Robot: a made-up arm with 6 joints.
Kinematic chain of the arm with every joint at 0, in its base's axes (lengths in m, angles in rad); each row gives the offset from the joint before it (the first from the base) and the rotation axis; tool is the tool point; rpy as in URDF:
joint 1: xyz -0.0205 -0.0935 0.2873 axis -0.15 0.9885 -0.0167
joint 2: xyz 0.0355 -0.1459 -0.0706 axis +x
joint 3: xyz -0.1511 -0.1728 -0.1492 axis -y
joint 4: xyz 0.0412 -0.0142 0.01 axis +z
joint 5: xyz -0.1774 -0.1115 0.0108 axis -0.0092 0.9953 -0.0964
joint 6: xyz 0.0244 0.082 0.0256 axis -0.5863 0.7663 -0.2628
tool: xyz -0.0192 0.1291 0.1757 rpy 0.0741 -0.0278 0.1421
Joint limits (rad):
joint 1: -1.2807..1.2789
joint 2: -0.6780..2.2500
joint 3: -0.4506..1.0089
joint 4: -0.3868..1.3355
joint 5: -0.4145..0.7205
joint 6: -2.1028..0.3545
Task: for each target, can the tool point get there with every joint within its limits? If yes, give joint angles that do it. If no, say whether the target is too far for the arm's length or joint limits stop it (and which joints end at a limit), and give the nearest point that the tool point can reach.
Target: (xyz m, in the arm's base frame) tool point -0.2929 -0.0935 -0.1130
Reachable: yes | joints -0.3753 1.5196 0.8424 0.5358 -0.1541 0.0587
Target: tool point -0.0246 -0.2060 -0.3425
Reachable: yes | joints -0.6153 1.4066 0.2664 0.6623 -0.1364 -1.0384
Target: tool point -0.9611 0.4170 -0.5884
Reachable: no: too far | nearest point -0.4648 0.0556 -0.1388 | short by 0.761 m
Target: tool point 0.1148 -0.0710 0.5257
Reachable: no: joint limits stop it (at a limit: joint 1, joint 2, joint 3) | nearest point 0.0258 -0.1831 0.5273 | short by 0.143 m
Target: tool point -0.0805 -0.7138 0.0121
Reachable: yes | joints -0.8382 -0.0173 -0.2369 0.7967 0.2015 -1.6245
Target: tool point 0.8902 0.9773 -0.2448
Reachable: no: too far | nearest point 0.3634 0.2517 -0.0195 | short by 0.925 m
